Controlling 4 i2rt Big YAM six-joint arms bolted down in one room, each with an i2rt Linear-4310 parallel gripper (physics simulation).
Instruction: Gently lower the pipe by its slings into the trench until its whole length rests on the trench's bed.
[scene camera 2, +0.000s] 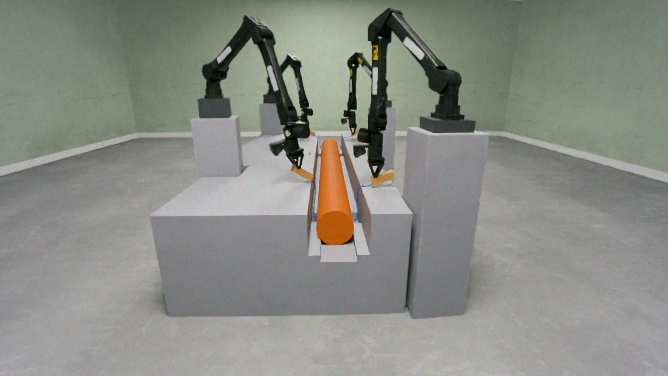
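Observation:
The orange pipe (332, 185) lies lengthwise inside the trench (338, 254), its near end low against the bed with dark shadow under it; contact along its full length can't be seen. Blue slings (358, 197) hang slack at its sides. The near left gripper (298, 165) looks shut on an orange handle (303, 173) beside the trench. The near right gripper (375, 173) looks shut on another handle (383, 178), low over the block top. The far left gripper (309, 130) and far right gripper (353, 131) are at small orange handles; their fingers are too small to tell.
The grey block (235, 260) has raised trench walls (364, 207) beside the pipe. Grey pedestals (216, 147) (442, 225) carry the near arms. Two more pedestals (269, 120) (390, 135) stand farther back, partly hidden.

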